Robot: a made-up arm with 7 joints.
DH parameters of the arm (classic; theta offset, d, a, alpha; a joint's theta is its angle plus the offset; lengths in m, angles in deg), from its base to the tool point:
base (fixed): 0 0.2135 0.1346 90
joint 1: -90 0.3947 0.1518 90
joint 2: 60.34 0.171 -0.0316 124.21
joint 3: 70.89 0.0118 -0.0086 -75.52
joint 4: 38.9 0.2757 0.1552 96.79
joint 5: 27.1 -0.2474 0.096 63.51
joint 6: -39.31 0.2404 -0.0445 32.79
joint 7: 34.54 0.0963 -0.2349 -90
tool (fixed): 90 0.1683 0 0
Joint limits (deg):
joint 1: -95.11..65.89
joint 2: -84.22..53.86
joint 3: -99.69..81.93
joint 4: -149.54..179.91
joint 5: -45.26..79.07
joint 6: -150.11..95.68
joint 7: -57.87..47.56
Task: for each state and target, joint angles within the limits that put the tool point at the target. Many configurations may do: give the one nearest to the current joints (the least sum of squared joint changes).
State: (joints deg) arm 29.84 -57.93 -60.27 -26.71 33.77 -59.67 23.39
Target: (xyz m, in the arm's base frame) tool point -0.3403 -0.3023 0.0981
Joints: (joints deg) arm -20.43 -50.84 -47.01 10.61 46.42 -47.28 26.02
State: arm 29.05 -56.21 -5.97 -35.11 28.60 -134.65 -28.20
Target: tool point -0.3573 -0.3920 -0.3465
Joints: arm 24.89 -55.80 3.09 -26.68 -28.32 -129.54 -41.16
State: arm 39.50 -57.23 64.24 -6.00 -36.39 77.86 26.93
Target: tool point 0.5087 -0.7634 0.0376
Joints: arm 65.89 -70.96 56.80 29.28 -44.37 83.96 38.46
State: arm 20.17 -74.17 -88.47 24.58 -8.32 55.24 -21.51
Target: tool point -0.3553 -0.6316 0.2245
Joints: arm 11.86 -65.65 -99.69 32.78 3.31 77.59 1.16
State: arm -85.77 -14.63 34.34 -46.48 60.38 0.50 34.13
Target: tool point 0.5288 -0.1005 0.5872
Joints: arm -95.11 -20.03 64.20 -43.69 79.07 32.00 47.56
